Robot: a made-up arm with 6 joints.
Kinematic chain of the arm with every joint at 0, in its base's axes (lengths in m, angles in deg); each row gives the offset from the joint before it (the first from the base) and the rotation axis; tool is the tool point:
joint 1: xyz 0 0 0.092 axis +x
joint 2: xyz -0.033 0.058 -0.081 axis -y
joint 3: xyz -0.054 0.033 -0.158 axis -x
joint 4: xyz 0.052 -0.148 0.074 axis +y
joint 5: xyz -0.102 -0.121 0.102 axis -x
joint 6: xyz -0.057 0.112 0 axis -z
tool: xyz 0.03 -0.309 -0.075
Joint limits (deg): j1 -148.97..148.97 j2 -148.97..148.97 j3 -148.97..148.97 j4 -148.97..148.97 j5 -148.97..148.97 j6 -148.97..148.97
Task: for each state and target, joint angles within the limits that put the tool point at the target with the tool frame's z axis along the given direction. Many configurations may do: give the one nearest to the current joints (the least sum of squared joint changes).
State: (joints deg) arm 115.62 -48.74 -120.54 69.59 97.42 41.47
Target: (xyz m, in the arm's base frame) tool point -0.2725 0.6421 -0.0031 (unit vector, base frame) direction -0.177 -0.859 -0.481
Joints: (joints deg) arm 102.22 -51.85 -110.69 97.61 148.97 51.78
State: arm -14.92 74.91 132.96 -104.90 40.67 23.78
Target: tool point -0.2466 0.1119 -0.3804 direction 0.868 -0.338 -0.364
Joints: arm -20.76 96.96 122.74 -63.64 51.16 23.98
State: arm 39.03 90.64 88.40 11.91 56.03 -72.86
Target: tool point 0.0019 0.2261 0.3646 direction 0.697 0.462 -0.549
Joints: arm 39.12 46.99 115.56 -6.35 63.61 -69.36
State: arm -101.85 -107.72 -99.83 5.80 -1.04 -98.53
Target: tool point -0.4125 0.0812 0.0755 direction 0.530 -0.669 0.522
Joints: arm -83.73 -133.48 -79.98 6.04 43.42 -85.43
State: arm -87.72 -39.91 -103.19 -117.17 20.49 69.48
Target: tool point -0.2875 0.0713 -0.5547 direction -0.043 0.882 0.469
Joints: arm -46.28 -58.00 -111.03 -116.74 20.15 59.25
